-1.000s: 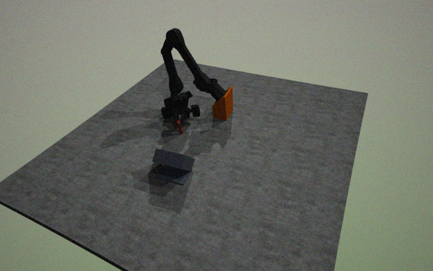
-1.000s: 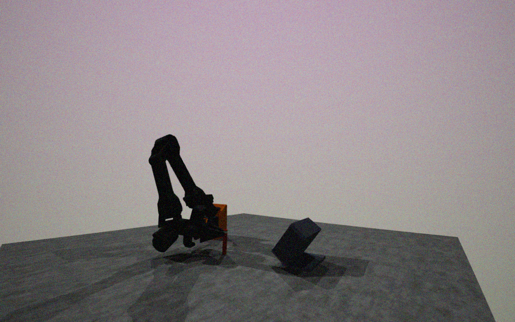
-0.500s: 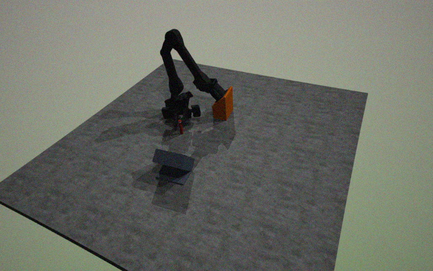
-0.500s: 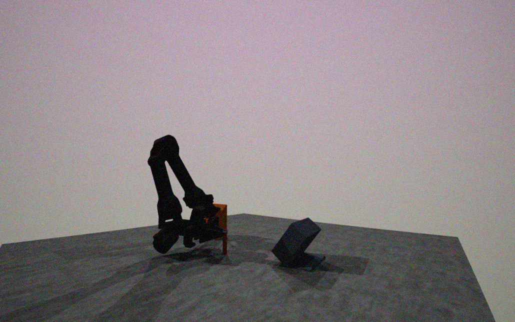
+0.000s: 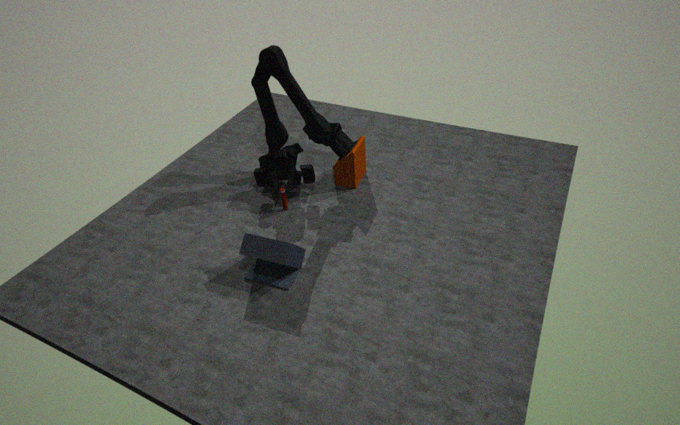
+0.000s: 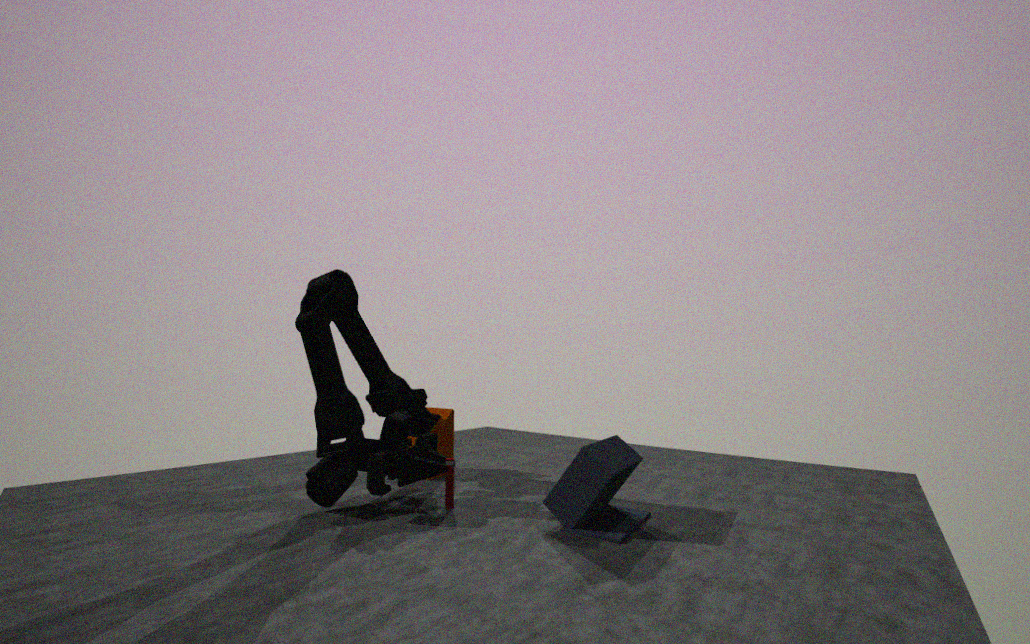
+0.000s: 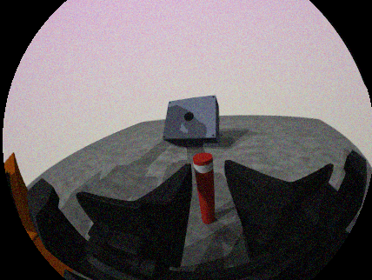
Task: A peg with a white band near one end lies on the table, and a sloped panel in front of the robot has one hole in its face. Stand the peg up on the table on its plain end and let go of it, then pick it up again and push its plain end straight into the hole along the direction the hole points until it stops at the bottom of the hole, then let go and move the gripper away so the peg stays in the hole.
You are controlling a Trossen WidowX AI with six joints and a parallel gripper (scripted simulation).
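My gripper tip is 10 mm above the red peg. Also, from my gripper tip: flat foot plate (240 mm ahead, 100 mm to the left, 70 mm below); then grey-blue sloped panel (210 mm ahead, 100 mm to the left, 10 mm below).
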